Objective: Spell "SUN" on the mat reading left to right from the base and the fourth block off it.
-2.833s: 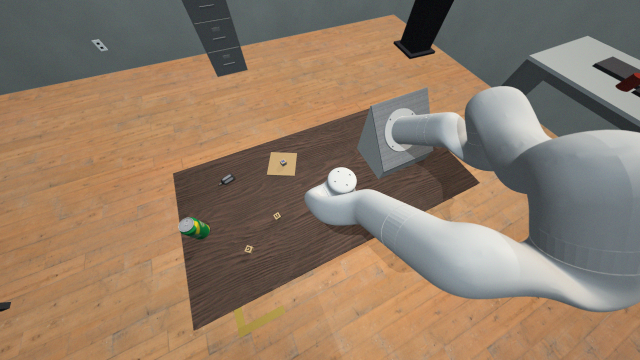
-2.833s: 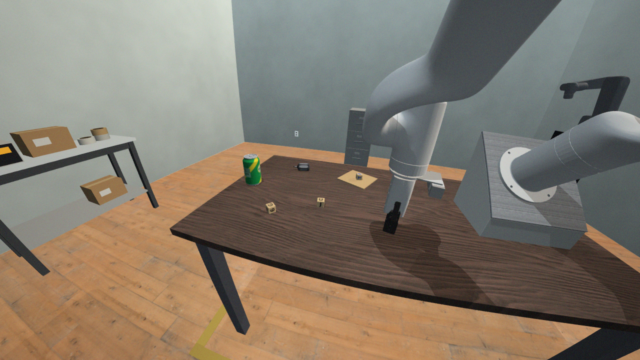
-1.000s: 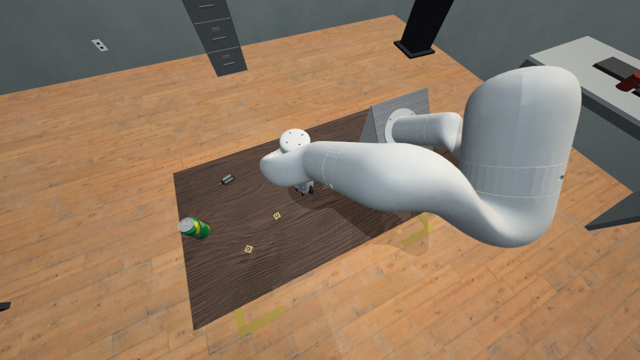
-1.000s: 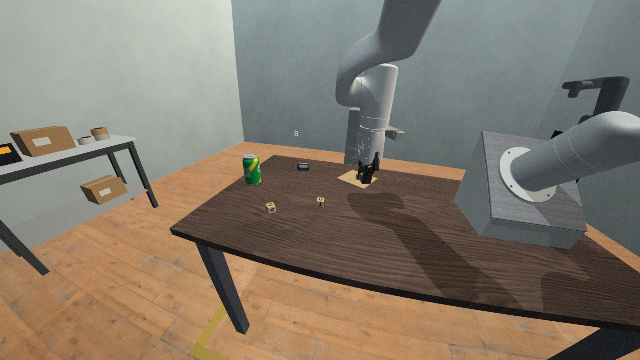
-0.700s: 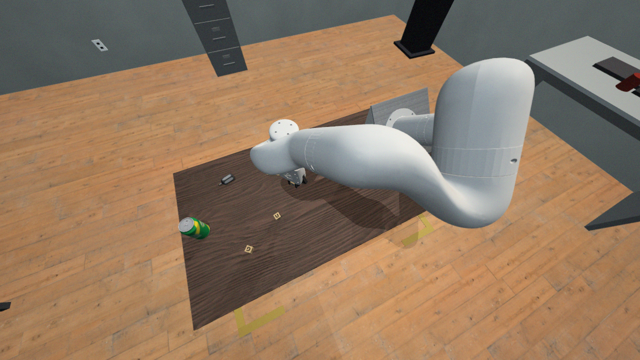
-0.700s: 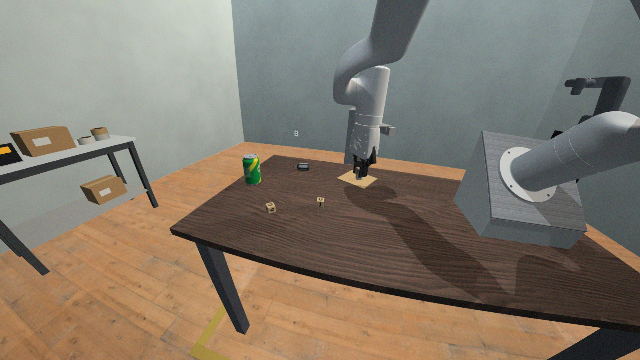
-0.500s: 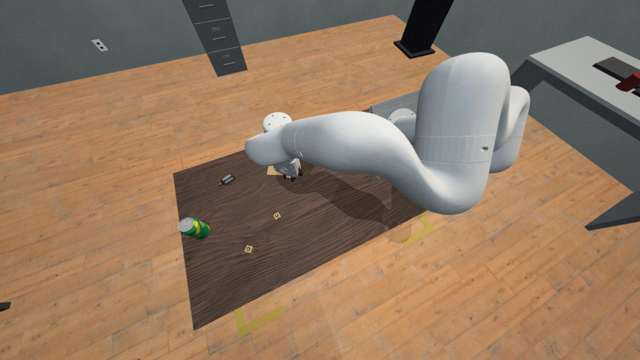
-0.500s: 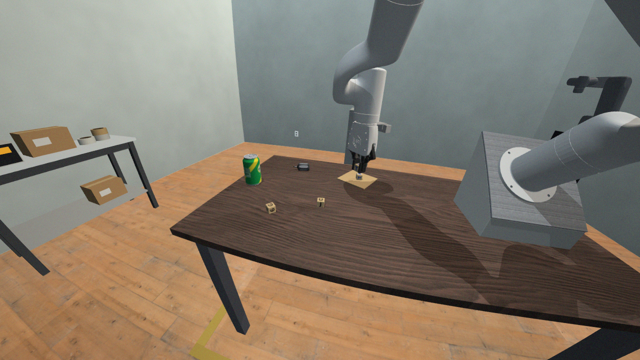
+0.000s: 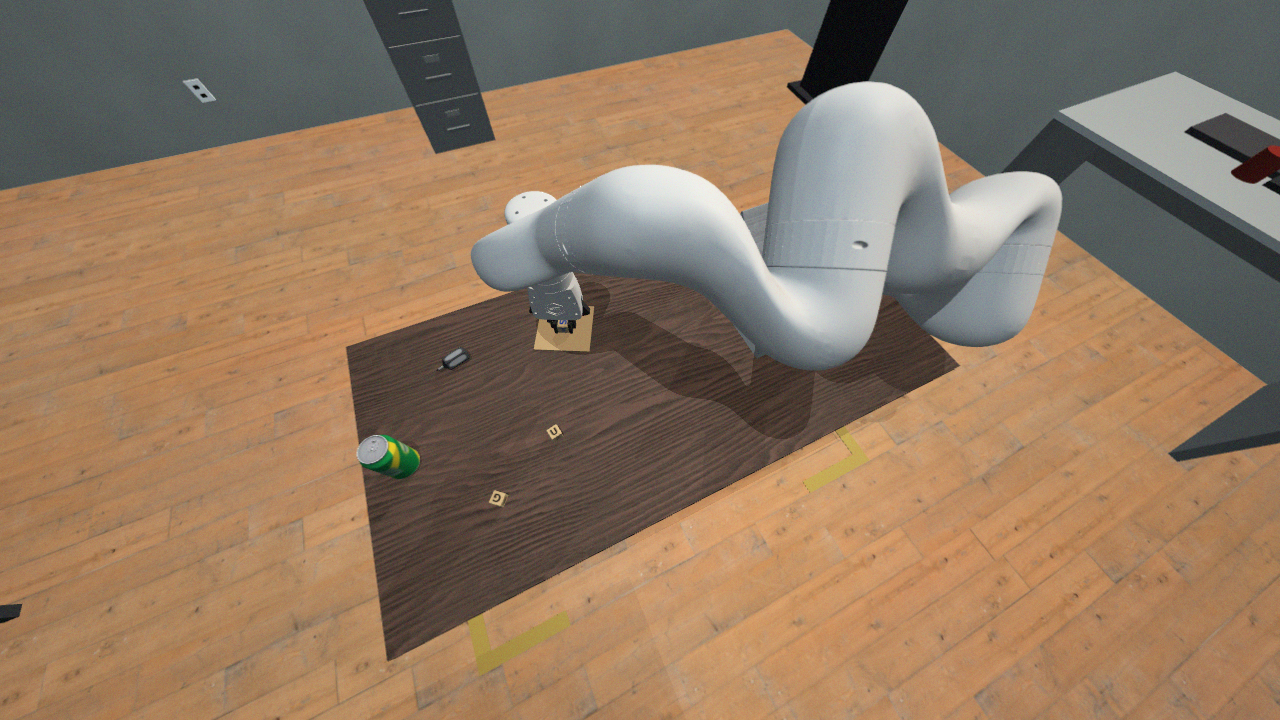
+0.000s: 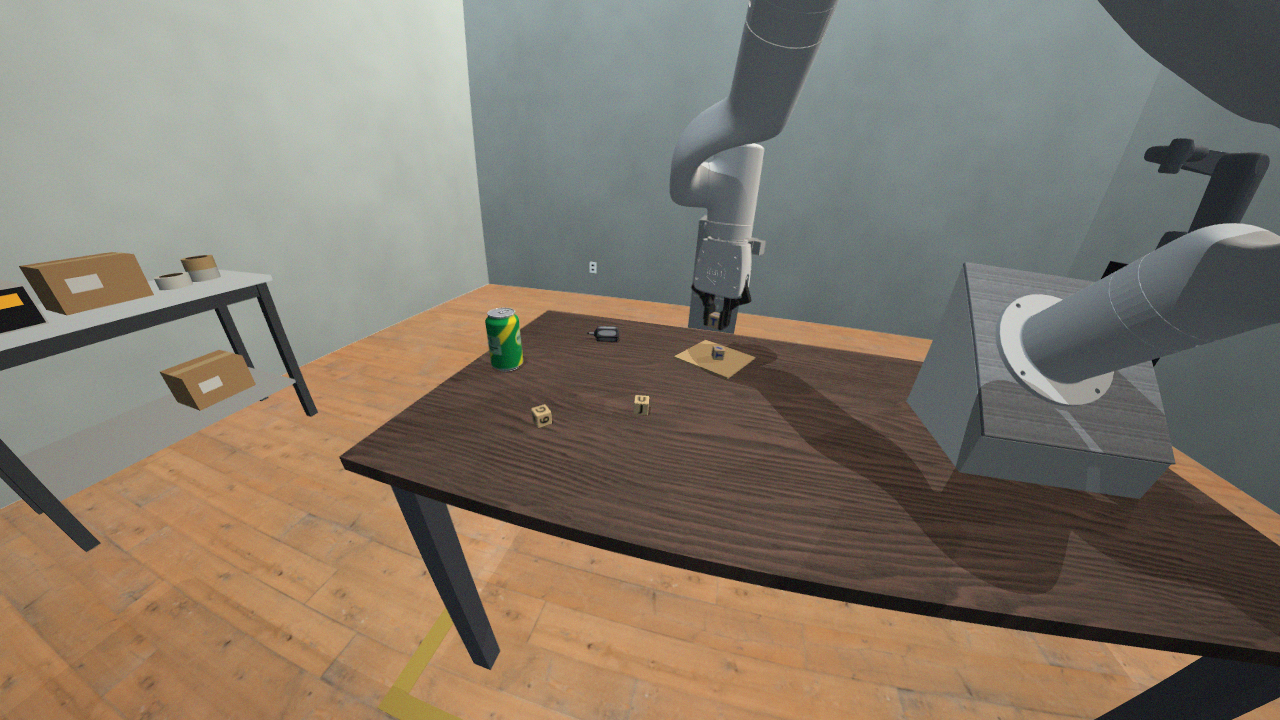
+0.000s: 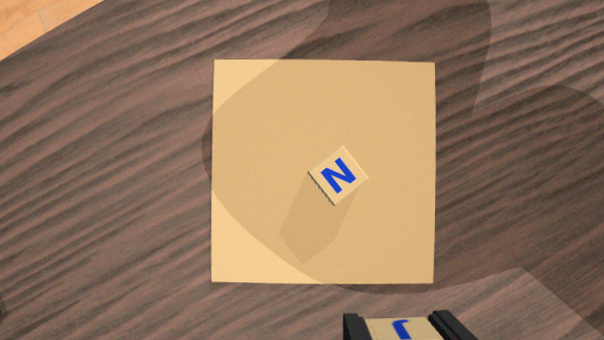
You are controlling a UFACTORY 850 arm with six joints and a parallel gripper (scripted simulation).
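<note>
Right now the n block is 11 cm below my hand, 7 cm to the right of it and 1 cm behind it. Round my hand: s block: 1 cm below; then tan mat: 12 cm below, 7 cm to the right, 1 cm behind; then u block: 20 cm to the left, 11 cm below, 10 cm ahead.
</note>
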